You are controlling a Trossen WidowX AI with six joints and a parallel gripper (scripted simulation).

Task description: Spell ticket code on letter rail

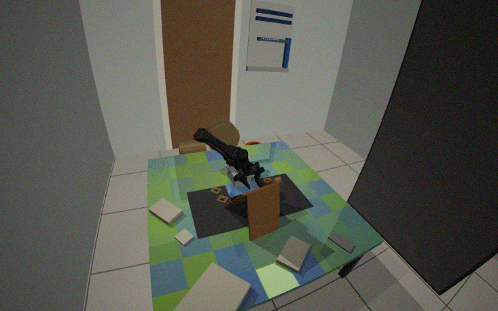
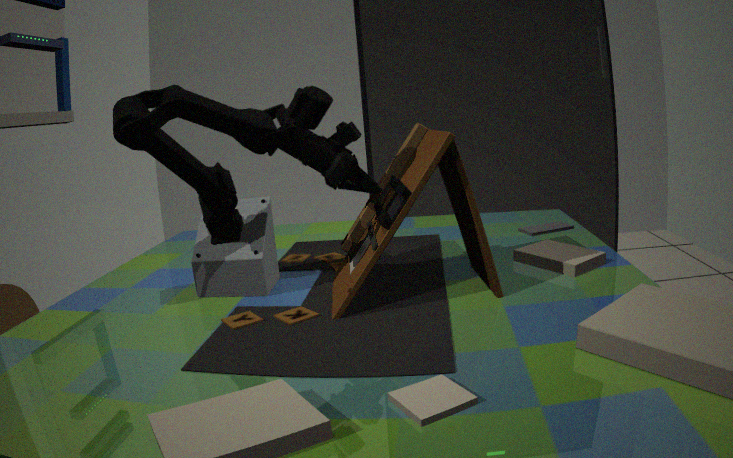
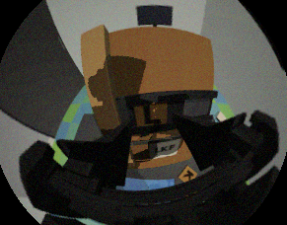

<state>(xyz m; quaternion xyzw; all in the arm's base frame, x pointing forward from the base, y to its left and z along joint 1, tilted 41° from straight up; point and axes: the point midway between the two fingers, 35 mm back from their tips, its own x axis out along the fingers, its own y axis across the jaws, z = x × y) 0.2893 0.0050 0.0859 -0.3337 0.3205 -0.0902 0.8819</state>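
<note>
Right now the orange letter tile marked l is 2 cm ahead of my gripper tip and 1 cm below it. Round my gripper tip: dark mat 19 cm below, 11 cm behind, 3 cm to the left; white ticket 10 cm below, 4 cm behind, 3 cm to the right; orange letter tile marked f 23 cm to the left, 18 cm below, 12 cm behind.
</note>
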